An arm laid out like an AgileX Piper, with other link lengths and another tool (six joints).
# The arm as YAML. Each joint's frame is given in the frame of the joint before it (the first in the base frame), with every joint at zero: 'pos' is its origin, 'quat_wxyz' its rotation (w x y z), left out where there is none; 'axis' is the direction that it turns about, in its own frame. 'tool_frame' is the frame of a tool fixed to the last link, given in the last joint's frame.
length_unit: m
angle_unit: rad
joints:
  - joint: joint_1
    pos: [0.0, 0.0, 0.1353]
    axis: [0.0, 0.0, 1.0]
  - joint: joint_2
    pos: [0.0, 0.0, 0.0]
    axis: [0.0, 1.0, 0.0]
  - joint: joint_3
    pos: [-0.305, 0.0, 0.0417]
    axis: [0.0, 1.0, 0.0]
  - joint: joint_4
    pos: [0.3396, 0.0, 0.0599]
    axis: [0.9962, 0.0, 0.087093]
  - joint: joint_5
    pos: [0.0, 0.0, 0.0]
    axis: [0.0, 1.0, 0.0]
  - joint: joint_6
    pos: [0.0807, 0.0, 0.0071]
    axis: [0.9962, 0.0, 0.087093]
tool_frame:
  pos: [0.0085, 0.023, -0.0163]
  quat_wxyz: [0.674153, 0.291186, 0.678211, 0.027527]
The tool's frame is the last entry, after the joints.
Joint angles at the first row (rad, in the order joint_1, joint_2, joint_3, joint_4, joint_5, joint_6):
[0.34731 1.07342 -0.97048 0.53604 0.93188 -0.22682]
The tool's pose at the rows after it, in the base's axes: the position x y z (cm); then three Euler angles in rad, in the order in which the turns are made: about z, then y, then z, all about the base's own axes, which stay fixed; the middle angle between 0 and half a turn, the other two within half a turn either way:
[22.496 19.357 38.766 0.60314 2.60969 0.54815]
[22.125 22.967 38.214 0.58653 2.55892 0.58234]
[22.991 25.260 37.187 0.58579 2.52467 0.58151]
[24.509 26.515 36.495 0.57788 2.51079 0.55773]
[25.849 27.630 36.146 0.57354 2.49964 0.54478]
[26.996 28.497 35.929 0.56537 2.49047 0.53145]
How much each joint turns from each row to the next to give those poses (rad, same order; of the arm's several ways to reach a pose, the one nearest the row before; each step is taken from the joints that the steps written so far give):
[0.18062 0.04878 -0.03997 -0.06471 -0.09330 0.07932]
[0.11846 0.05354 -0.01878 -0.03289 -0.10763 0.03659]
[0.04656 0.06307 -0.01600 -0.00994 -0.09336 0.01342]
[0.00419 0.06084 -0.03057 -0.00689 -0.04872 0.00393]
[0.00224 0.05460 -0.03803 -0.00247 -0.02983 0.00002]
[0.00001 0.04491 -0.03572 -0.00519 -0.01908 0.00002]

